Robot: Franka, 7 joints.
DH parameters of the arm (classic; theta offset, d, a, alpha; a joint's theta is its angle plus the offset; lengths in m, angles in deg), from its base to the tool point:
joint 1: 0 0.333 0 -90
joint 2: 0 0 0 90
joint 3: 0 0.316 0.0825 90
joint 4: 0 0 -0.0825 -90
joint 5: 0 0.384 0 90
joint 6: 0 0 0.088 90
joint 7: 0 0.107 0 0
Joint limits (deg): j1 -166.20..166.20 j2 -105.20..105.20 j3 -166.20..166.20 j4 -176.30..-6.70 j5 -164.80..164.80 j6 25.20..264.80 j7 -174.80..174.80
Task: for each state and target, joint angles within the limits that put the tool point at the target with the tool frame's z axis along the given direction. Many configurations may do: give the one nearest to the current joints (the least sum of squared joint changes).
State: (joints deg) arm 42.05 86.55 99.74 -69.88 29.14 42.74 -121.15
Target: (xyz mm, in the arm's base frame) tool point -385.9 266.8 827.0 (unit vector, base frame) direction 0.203 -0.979 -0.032
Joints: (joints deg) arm 85.92 53.93 112.21 -64.27 40.89 67.13 -121.15
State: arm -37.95 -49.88 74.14 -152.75 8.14 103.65 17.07
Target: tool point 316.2 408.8 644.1 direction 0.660 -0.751 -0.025
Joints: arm -48.28 -71.95 64.12 -107.25 -16.49 113.41 17.07
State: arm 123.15 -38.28 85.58 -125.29 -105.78 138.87 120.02
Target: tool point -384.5 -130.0 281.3 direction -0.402 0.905 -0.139
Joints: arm 122.05 -27.84 89.06 -148.56 -62.94 115.44 120.02
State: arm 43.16 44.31 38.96 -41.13 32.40 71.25 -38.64
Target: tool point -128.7 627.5 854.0 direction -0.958 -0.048 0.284
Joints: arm 70.29 38.67 62.71 -36.33 60.30 109.46 -38.64
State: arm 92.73 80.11 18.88 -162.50 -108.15 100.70 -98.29
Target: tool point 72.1 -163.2 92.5 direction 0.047 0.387 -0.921
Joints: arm 141.31 103.85 41.02 -176.00 -119.12 67.08 -98.29
